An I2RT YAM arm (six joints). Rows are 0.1 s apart.
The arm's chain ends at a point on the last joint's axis. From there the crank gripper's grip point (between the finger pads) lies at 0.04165 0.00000 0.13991 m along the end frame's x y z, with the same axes.
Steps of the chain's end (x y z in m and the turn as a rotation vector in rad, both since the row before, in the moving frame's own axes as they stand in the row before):
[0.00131, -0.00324, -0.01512, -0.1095, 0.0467, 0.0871]
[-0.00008, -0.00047, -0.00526, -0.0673, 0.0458, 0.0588]
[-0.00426, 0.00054, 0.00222, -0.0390, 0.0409, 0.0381]
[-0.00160, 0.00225, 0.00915, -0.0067, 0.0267, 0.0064]
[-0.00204, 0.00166, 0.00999, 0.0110, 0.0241, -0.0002]
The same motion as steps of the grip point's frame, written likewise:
[0.00695, 0.01582, -0.01825, -0.1095, 0.0467, 0.0871]
[0.00592, 0.01150, -0.00771, -0.0673, 0.0458, 0.0588]
[0.00129, 0.00765, 0.00026, -0.0390, 0.0409, 0.0381]
[0.00212, 0.00346, 0.00798, -0.0067, 0.0267, 0.0064]
[0.00132, 0.00012, 0.00894, 0.0110, 0.0241, -0.0002]

